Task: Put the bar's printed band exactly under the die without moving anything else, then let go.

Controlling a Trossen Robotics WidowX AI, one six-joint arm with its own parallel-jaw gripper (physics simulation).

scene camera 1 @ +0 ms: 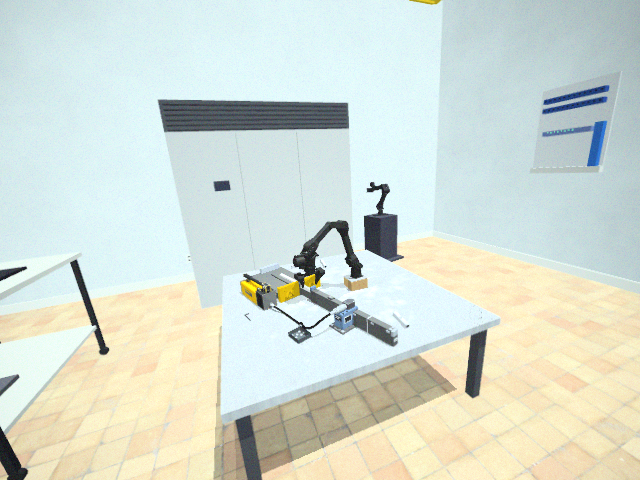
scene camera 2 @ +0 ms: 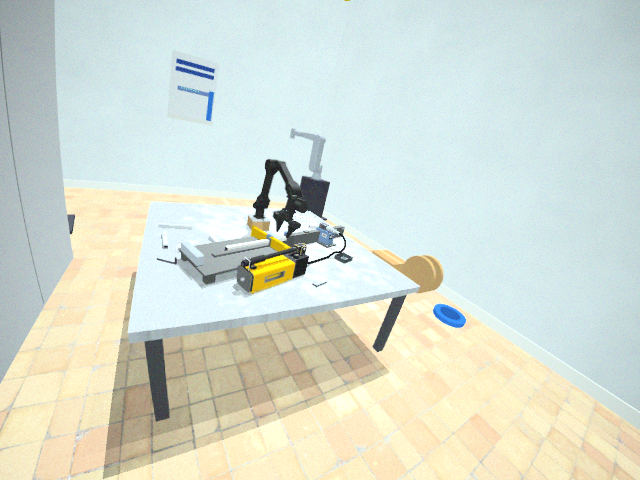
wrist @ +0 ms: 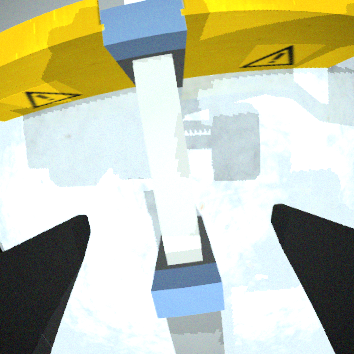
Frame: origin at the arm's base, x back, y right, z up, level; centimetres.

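Seen in the pictures: gripper, fingertip midpoint: (scene camera 1: 309, 286) (scene camera 2: 281, 234) (wrist: 180, 219); arm's base, origin of the base link: (scene camera 1: 356, 276) (scene camera 2: 259, 216).
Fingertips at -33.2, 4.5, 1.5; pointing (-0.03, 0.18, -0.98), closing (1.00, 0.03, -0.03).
Pixels of each thing's top centre, then the offset from my fingertips to it, as dx, dy, dz. "pt": a spot on its surface instead. Level surfaces: height alone.
- second blue block, surface spot: (wrist: 187, 295) pt +0.3, -3.6, +1.0
- grey bed, its level: dz -3.3
- yellow motor unit, surface spot: (scene camera 2: 271, 274) pt -31.6, +25.9, -2.1
- blue device, surface spot: (scene camera 1: 343, 319) pt -3.3, -39.1, -2.0
- small black box, surface spot: (scene camera 1: 299, 333) pt -21.8, -27.9, -8.1
A white bar (wrist: 167, 150) runs between my widely spread black fingers in the wrist view. Its upper part meets a blue block (wrist: 145, 25) in the yellow guard, and its near end is at a second blue block (wrist: 187, 295). My gripper (scene camera 1: 311, 281) (scene camera 2: 285, 231) (wrist: 180, 219) is open and empty, one finger on each side of the bar and apart from it. A white length (scene camera 2: 247, 245) also lies on the grey bed in scene view 2; I cannot tell whether it is the same bar. The printed band and the die cannot be made out.
The yellow guard (scene camera 1: 287, 291) (scene camera 2: 271, 238) (wrist: 230, 40) crosses beside the grey bed (scene camera 2: 206, 263). A yellow motor unit (scene camera 1: 250, 290) (scene camera 2: 271, 274) stands alongside. A dark rail (scene camera 1: 374, 325) (scene camera 2: 303, 237) leads past a blue device (scene camera 1: 343, 319) (scene camera 2: 326, 236) cabled to a small black box (scene camera 1: 299, 333) (scene camera 2: 343, 257).
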